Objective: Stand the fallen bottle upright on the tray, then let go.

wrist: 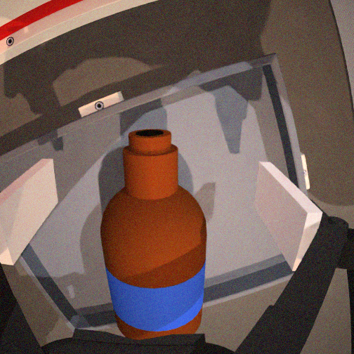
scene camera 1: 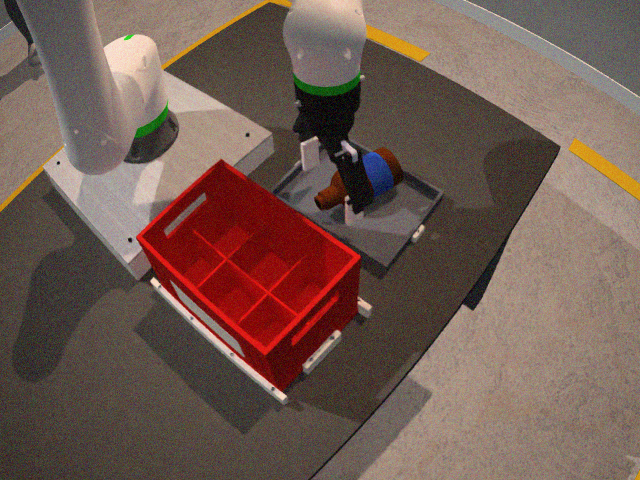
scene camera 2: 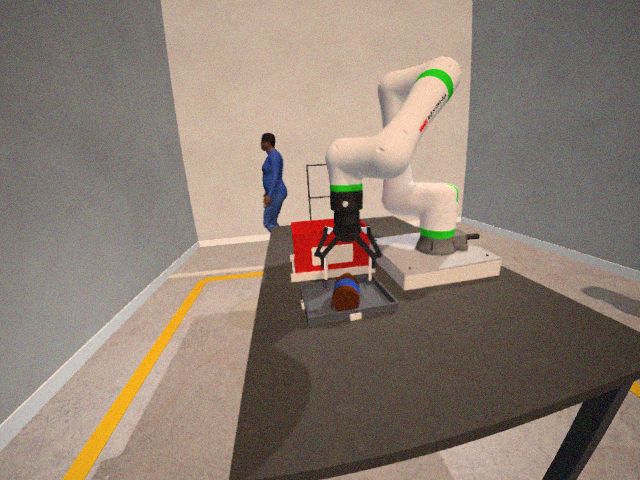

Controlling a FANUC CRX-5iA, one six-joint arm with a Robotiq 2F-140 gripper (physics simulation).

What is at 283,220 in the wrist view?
My gripper.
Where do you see a brown bottle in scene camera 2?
345,296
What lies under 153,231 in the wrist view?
A brown bottle.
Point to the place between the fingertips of my gripper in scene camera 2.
347,278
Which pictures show my gripper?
The wrist view, scene camera 1 and scene camera 2: all of them.
